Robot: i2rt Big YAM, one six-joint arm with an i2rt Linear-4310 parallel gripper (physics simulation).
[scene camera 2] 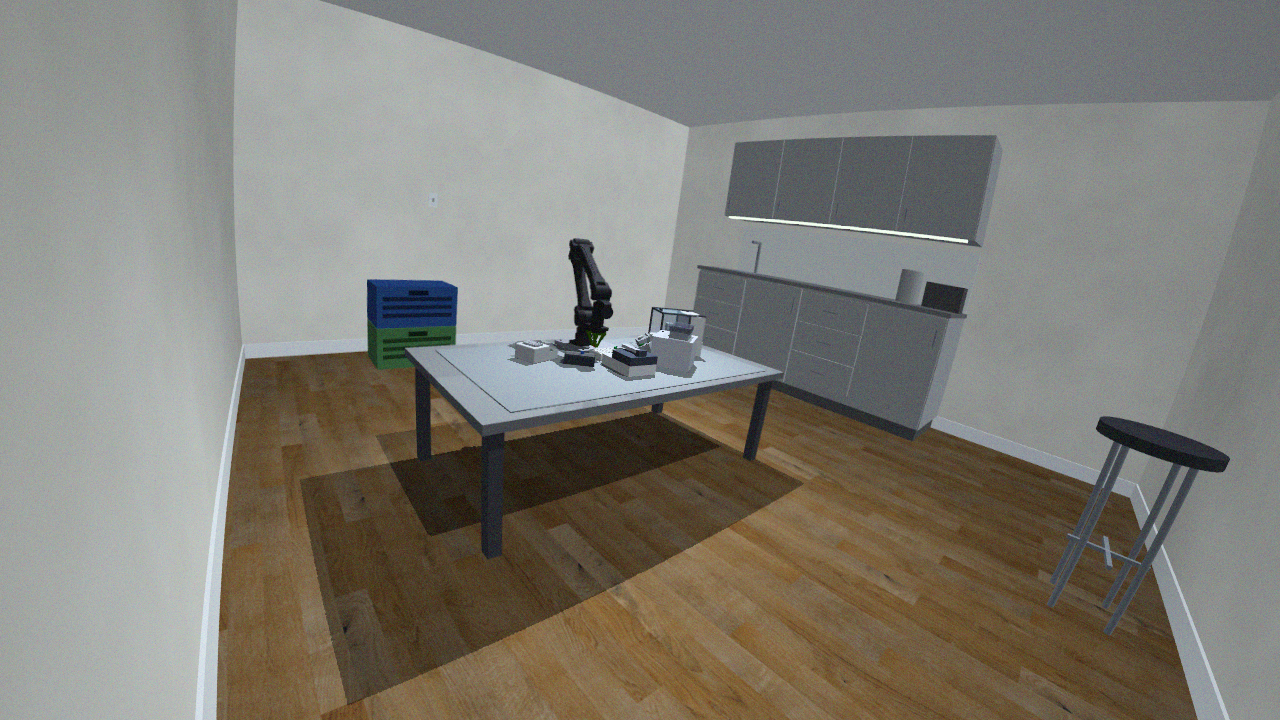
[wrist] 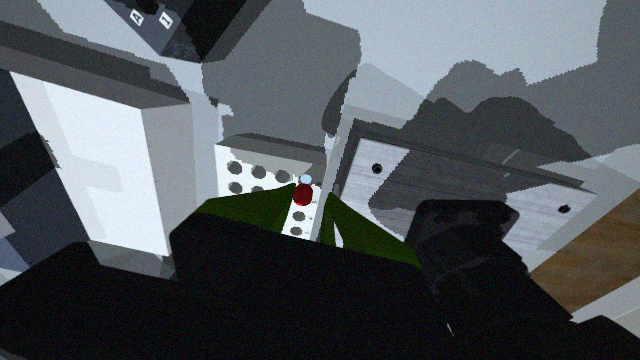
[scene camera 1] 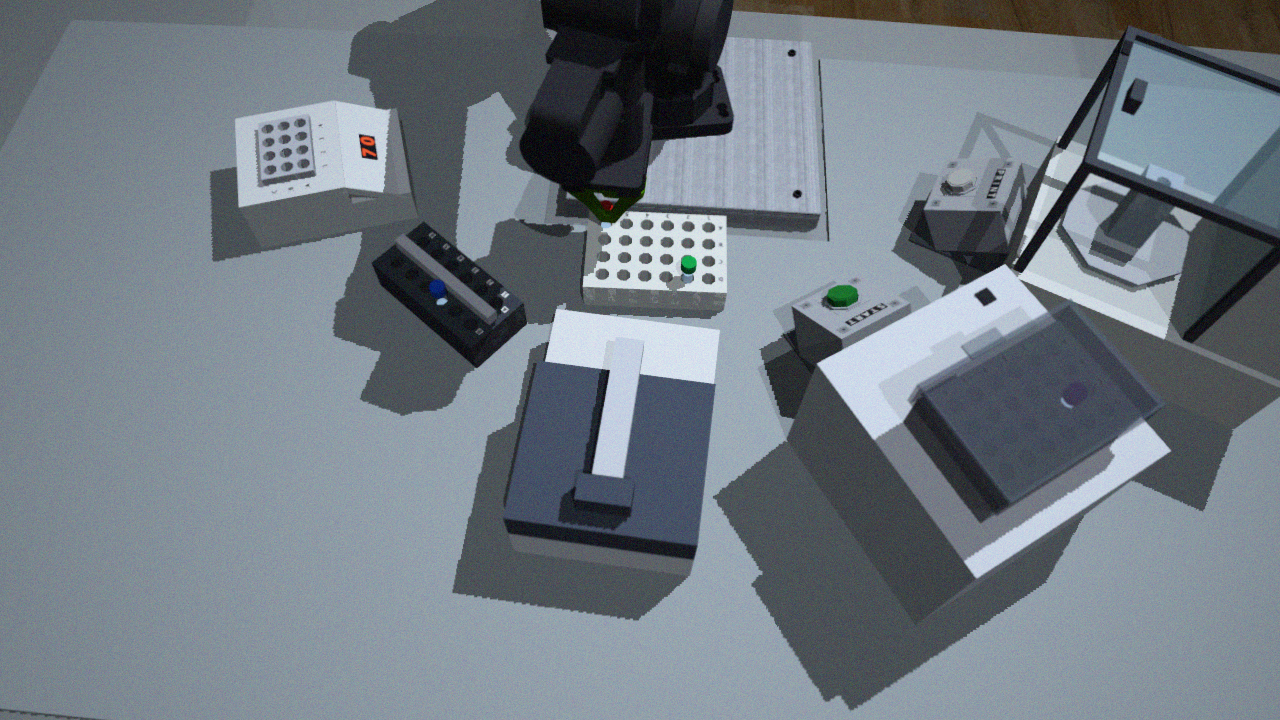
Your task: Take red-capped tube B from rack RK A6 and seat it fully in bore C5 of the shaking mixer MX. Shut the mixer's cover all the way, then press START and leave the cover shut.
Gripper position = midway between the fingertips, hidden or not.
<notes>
In view: the gripper [scene camera 1: 609, 209], a mixer [scene camera 1: 932, 537] and a glass enclosure [scene camera 2: 661, 318].
The gripper also shows in the wrist view [wrist: 310, 194].
</notes>
